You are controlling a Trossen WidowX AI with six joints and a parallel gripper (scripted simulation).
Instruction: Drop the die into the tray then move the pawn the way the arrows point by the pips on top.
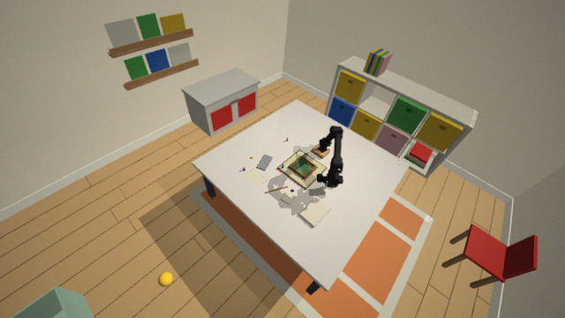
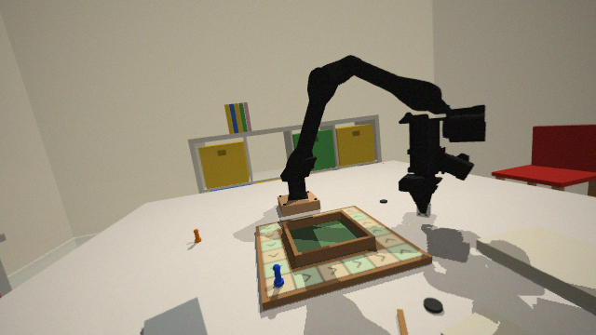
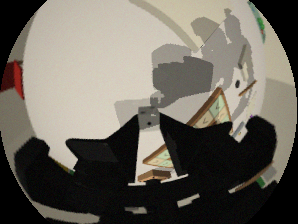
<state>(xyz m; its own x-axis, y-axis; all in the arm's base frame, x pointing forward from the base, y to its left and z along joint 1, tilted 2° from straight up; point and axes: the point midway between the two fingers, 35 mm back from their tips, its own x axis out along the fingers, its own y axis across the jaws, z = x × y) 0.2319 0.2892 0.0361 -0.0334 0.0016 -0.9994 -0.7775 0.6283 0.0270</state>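
The blue pawn lies 330 mm to the right of my gripper tip and 170 mm ahead of it. From my gripper tip the other things lie so: cream pad: 210 mm ahead, 100 mm to the left, 20 mm below; white die: right at my gripper tip; dice tray: 240 mm to the right, 30 mm ahead, 20 mm below.
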